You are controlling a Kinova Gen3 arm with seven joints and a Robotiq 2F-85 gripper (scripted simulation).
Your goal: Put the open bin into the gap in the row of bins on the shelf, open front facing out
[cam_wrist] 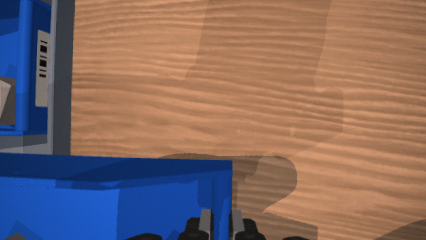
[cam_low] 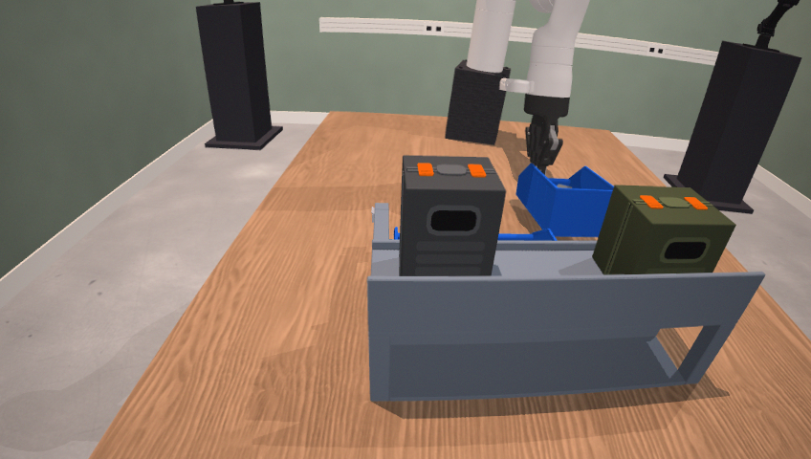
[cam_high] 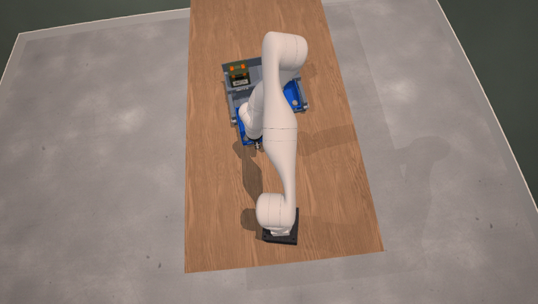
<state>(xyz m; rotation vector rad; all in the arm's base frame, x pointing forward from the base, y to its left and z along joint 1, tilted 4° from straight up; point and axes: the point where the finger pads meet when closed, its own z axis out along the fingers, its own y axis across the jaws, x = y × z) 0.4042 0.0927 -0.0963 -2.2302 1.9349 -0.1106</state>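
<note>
Now: the grey part 13 cm ahead of my hand, 6 cm to the left of it and 1 cm below it. From my hand the other things lie so: grey shelf 27 cm ahead, 6 cm to the right.
</note>
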